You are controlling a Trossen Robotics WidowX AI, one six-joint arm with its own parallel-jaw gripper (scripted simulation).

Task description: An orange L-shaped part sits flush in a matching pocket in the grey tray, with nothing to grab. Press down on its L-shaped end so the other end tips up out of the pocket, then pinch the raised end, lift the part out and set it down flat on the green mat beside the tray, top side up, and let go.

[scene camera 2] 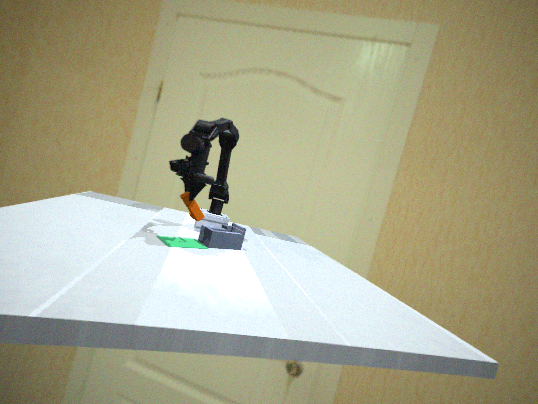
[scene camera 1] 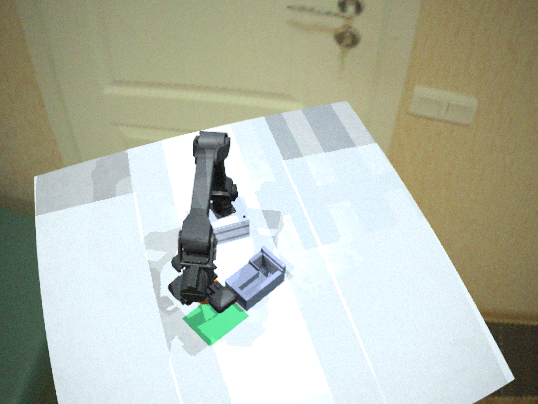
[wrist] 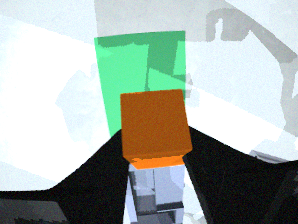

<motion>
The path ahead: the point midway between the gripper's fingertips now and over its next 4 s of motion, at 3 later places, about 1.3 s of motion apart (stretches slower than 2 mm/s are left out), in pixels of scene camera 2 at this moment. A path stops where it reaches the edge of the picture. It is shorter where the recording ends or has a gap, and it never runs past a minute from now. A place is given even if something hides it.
My gripper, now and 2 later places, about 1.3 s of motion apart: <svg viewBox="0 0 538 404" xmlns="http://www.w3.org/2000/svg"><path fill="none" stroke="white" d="M188 200L184 215L186 203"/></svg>
</motion>
